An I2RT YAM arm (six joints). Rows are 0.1 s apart.
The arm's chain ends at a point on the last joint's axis. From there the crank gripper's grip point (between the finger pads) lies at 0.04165 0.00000 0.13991 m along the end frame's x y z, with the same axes.
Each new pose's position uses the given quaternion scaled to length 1; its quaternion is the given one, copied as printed.
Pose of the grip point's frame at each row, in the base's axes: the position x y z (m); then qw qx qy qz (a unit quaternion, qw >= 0):
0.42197 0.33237 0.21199 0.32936 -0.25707 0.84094 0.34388
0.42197 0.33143 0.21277 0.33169 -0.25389 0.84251 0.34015
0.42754 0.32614 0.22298 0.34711 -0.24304 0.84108 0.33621
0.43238 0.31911 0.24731 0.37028 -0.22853 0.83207 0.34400
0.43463 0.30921 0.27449 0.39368 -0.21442 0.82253 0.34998
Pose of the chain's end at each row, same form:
0.39631 0.23633 0.31889 0.32936 -0.25707 0.84094 0.34388
0.39506 0.23610 0.31999 0.33169 -0.25389 0.84251 0.34015
0.39541 0.23071 0.32867 0.34711 -0.24304 0.84108 0.33621
0.39404 0.22057 0.34796 0.37028 -0.22853 0.83207 0.34400
0.38993 0.20825 0.36998 0.39368 -0.21442 0.82253 0.34998

